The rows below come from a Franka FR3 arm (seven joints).
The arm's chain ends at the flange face. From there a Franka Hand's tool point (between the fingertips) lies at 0.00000 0.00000 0.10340 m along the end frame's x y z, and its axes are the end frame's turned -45 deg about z.
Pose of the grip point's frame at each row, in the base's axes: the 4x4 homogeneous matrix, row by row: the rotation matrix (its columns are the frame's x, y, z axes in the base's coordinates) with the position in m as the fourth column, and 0 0 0 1 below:
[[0.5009 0.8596 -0.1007 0.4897], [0.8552 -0.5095 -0.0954 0.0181], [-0.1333 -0.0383 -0.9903 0.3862], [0 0 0 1]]
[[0.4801 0.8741 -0.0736 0.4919], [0.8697 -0.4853 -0.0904 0.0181], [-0.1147 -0.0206 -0.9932 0.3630], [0 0 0 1]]
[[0.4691 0.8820 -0.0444 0.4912], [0.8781 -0.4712 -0.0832 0.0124], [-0.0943 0.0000 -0.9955 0.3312], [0 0 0 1]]
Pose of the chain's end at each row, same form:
[[0.9620 0.2536 -0.1007 0.5001], [0.2444 -0.9650 -0.0954 0.0280], [-0.1213 0.0672 -0.9903 0.4886], [0 0 0 1]]
[[0.9576 0.2786 -0.0736 0.4995], [0.2718 -0.9581 -0.0904 0.0274], [-0.0957 0.0665 -0.9932 0.4657], [0 0 0 1]]
[[0.9554 0.2920 -0.0444 0.4958], [0.2877 -0.9541 -0.0832 0.0210], [-0.0667 0.0667 -0.9955 0.4341], [0 0 0 1]]

